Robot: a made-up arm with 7 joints. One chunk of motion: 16 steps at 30 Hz.
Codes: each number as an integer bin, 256 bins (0 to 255) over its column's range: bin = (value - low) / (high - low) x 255, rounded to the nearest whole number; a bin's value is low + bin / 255 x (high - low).
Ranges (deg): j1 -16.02..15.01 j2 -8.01..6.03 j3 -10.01..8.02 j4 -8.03..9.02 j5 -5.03..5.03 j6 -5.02..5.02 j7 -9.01..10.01
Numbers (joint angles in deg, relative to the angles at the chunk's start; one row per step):
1: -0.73 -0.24 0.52 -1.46 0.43 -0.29 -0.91
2: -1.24 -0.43 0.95 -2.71 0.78 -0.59 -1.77
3: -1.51 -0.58 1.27 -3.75 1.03 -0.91 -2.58
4: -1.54 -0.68 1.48 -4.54 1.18 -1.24 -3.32
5: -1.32 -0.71 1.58 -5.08 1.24 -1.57 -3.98
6: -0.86 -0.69 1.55 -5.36 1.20 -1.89 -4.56
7: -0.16 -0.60 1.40 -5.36 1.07 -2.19 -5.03
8: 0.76 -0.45 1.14 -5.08 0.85 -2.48 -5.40
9: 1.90 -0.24 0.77 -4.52 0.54 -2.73 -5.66
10: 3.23 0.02 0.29 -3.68 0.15 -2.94 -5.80
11: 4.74 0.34 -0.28 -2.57 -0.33 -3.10 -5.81
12: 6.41 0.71 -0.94 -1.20 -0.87 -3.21 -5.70
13: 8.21 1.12 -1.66 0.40 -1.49 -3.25 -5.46
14: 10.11 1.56 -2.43 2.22 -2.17 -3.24 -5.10
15: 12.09 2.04 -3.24 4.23 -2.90 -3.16 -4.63
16: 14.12 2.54 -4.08 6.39 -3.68 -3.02 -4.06
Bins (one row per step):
1: 126 141 149 98 138 120 109
2: 121 138 155 80 147 113 97
3: 119 135 160 64 154 104 86
4: 119 133 163 52 157 96 76
5: 121 133 164 44 159 88 67
6: 125 133 163 40 158 79 60
7: 130 135 161 40 155 72 53
8: 138 137 158 44 149 65 48
9: 147 141 152 52 141 58 45
10: 158 146 146 65 131 53 43
11: 171 152 138 82 119 49 43
12: 184 158 128 102 105 46 44
13: 199 166 118 126 90 45 48
14: 215 174 107 153 72 45 52
15: 231 183 96 183 54 47 59
16: 248 192 84 216 34 51 66

